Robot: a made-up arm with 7 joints. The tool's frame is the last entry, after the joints. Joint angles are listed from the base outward. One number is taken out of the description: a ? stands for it. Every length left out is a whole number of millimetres.
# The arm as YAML. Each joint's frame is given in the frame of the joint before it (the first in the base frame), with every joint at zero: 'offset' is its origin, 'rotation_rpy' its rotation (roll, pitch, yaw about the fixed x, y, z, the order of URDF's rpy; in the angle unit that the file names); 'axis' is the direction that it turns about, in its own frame. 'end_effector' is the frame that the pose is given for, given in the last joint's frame.
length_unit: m
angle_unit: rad
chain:
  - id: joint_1
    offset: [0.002, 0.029, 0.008]
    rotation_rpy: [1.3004, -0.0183, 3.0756]
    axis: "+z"
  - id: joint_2
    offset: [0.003, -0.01, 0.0]
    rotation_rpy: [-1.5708, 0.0, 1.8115]
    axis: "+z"
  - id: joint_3
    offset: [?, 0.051, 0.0]
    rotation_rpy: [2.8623, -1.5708, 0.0]
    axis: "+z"
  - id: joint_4
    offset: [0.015, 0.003, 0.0]
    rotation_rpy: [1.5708, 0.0, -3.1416]
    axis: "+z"
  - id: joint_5
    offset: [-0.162, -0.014, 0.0]
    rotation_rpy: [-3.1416, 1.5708, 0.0]
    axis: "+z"
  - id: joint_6
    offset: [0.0, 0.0, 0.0]
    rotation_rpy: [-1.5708, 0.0, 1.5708]
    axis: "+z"
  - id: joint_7
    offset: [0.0, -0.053, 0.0]
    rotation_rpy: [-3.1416, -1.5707, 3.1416]
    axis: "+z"
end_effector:
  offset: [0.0, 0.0, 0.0]
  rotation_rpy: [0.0, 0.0, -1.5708]
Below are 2 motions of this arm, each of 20 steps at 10 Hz.
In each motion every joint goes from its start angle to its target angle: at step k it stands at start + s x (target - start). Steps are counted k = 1, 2, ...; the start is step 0. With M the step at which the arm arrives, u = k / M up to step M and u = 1 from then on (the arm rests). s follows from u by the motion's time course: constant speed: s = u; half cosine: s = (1 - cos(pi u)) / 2; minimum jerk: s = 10 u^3 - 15 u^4 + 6 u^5.
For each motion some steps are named. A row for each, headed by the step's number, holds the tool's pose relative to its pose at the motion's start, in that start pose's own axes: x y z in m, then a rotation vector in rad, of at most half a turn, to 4 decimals.
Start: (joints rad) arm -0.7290 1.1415 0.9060 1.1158 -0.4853 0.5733 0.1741
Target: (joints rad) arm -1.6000 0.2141 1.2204 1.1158 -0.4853 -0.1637 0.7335
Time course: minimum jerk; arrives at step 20
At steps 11, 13, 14, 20:
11: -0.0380 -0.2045 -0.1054 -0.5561 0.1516 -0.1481
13: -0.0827 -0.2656 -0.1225 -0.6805 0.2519 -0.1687
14: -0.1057 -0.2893 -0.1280 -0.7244 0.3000 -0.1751
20: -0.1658 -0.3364 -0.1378 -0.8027 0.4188 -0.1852

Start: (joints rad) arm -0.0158 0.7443 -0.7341 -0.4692 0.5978 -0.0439 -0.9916
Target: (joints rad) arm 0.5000 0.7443 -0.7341 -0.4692 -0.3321 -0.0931 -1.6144
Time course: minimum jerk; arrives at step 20
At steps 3, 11, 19, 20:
3: 0.0011 -0.0030 0.0006 -0.0234 -0.0267 -0.0215
11: 0.0185 -0.0665 0.0206 -0.4474 -0.6642 -0.4083
19: 0.0241 -0.1091 0.0434 -0.6546 -1.1914 -0.5550
20: 0.0241 -0.1093 0.0435 -0.6550 -1.1930 -0.5552

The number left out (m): -0.207
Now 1 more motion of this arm.
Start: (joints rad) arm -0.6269 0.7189 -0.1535 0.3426 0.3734 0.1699 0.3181
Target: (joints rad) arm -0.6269 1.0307 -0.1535 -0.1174 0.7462 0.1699 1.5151
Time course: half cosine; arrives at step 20
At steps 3, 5, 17, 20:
3: 0.0015 0.0065 0.0026 0.0249 -0.0291 0.0846
5: 0.0036 0.0174 0.0073 0.0630 -0.0819 0.2273
17: -0.0009 0.1001 0.0595 0.1420 -0.7143 1.4266
20: -0.0026 0.1048 0.0636 0.1271 -0.7677 1.5027

